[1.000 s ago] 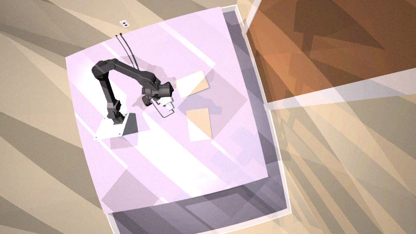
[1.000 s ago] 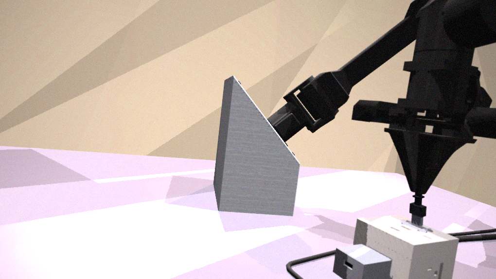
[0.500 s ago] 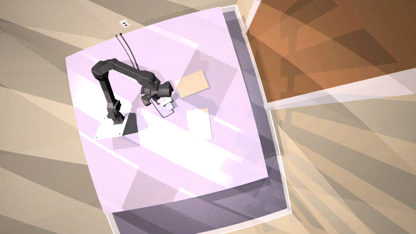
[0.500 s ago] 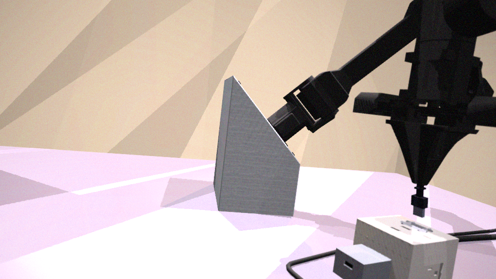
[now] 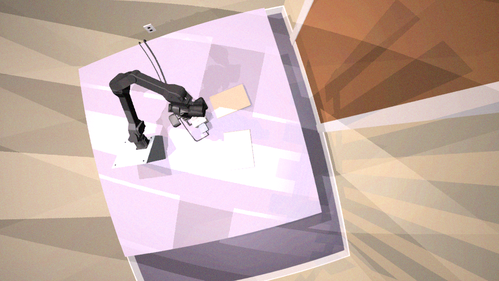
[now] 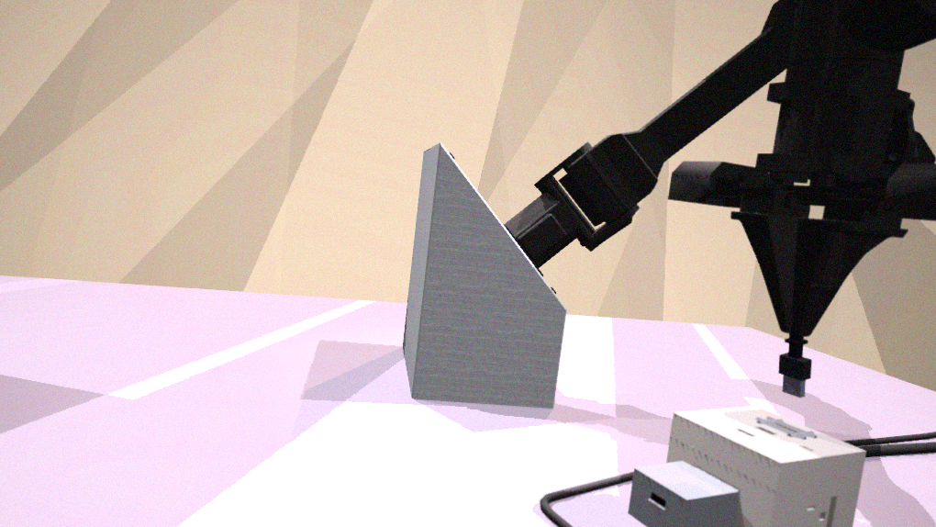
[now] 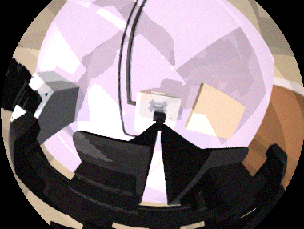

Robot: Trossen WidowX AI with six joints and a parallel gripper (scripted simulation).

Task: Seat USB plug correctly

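The USB plug is 20 mm below my gripper tip. From my gripper tip the other things lie so: USB socket (10 mm to the left, 70 mm below).
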